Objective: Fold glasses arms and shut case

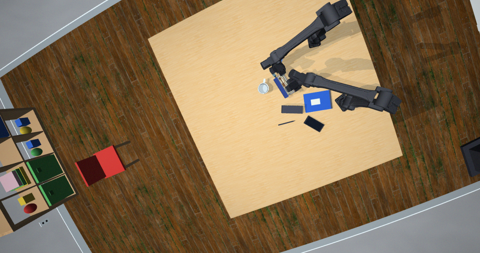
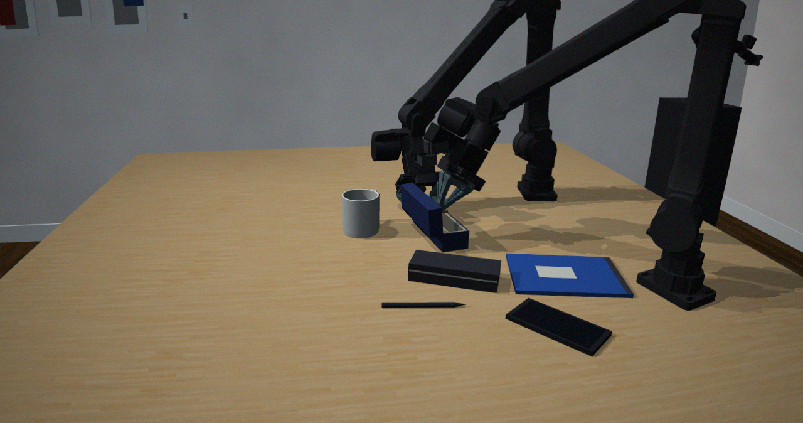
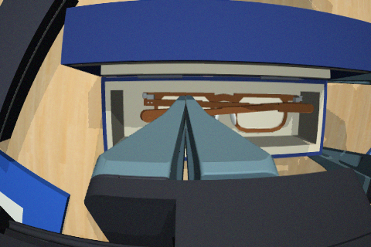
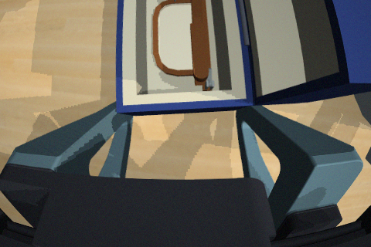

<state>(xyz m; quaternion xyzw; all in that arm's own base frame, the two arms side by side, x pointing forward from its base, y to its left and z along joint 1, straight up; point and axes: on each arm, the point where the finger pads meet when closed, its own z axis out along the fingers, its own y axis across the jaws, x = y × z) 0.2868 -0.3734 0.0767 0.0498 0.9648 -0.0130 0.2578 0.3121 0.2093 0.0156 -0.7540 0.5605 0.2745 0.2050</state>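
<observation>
Now: the blue glasses case 30 mm below my left hand, 20 mm to the right of it and 20 mm ahead of it. The rest, counted from my left hand: grey mug (160 mm ahead, 80 mm to the right, 40 mm below); then black box (170 mm to the left, 60 mm below, 30 mm ahead).
</observation>
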